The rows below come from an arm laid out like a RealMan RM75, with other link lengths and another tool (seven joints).
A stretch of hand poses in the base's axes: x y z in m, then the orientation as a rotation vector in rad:
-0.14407 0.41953 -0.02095 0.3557 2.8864 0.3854
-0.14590 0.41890 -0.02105 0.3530 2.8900 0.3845
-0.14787 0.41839 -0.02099 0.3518 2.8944 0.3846
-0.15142 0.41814 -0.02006 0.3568 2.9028 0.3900
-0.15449 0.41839 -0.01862 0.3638 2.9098 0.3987
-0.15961 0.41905 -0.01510 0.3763 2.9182 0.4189
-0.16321 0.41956 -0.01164 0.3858 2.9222 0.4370
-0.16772 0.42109 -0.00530 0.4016 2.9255 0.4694
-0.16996 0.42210 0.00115 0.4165 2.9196 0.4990
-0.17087 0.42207 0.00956 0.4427 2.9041 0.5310
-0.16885 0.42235 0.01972 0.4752 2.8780 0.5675
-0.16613 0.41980 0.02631 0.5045 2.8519 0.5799
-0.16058 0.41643 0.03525 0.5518 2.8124 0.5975
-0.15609 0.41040 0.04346 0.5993 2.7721 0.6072
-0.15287 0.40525 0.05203 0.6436 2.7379 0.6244
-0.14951 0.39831 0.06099 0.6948 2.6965 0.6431
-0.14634 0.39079 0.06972 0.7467 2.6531 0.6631
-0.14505 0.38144 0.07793 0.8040 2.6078 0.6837
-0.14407 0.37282 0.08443 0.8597 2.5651 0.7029
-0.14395 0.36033 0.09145 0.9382 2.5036 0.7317
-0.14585 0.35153 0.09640 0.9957 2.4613 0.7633
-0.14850 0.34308 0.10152 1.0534 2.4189 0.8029
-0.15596 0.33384 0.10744 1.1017 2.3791 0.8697
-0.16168 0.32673 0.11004 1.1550 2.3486 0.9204
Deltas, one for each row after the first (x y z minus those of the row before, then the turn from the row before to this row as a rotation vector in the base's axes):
-0.00183 -0.00063 -0.00010 -0.0008 0.0029 0.0024
-0.00197 -0.00051 0.00006 0.0001 0.0040 0.0017
-0.00355 -0.00025 0.00093 0.0042 0.0094 -0.0011
-0.00307 0.00025 0.00144 0.0066 0.0086 -0.0024
-0.00512 0.00066 0.00352 0.0147 0.0116 -0.0047
-0.00360 0.00051 0.00346 0.0129 0.0068 -0.0038
-0.00451 0.00153 0.00634 0.0229 0.0084 -0.0069
-0.00224 0.00101 0.00645 0.0208 -0.0004 -0.0086
-0.00091 -0.00003 0.00841 0.0231 -0.0062 -0.0178
0.00202 0.00028 0.01016 0.0266 -0.0137 -0.0241
0.00272 -0.00255 0.00659 0.0104 -0.0155 -0.0244
0.00555 -0.00337 0.00894 0.0156 -0.0218 -0.0391
0.00449 -0.00603 0.00821 0.0107 -0.0218 -0.0407
0.00322 -0.00515 0.00857 0.0161 -0.0159 -0.0361
0.00336 -0.00694 0.00896 0.0183 -0.0190 -0.0427
0.00317 -0.00752 0.00873 0.0198 -0.0192 -0.0438
0.00129 -0.00935 0.00821 0.0218 -0.0173 -0.0477
0.00098 -0.00862 0.00650 0.0214 -0.0142 -0.0461
0.00012 -0.01249 0.00702 0.0326 -0.0186 -0.0652
-0.00190 -0.00880 0.00495 0.0325 -0.0097 -0.0443
-0.00265 -0.00845 0.00512 0.0391 -0.0082 -0.0425
-0.00746 -0.00924 0.00592 0.0570 -0.0100 -0.0300
-0.00572 -0.00711 0.00260 0.0484 0.0025 -0.0304

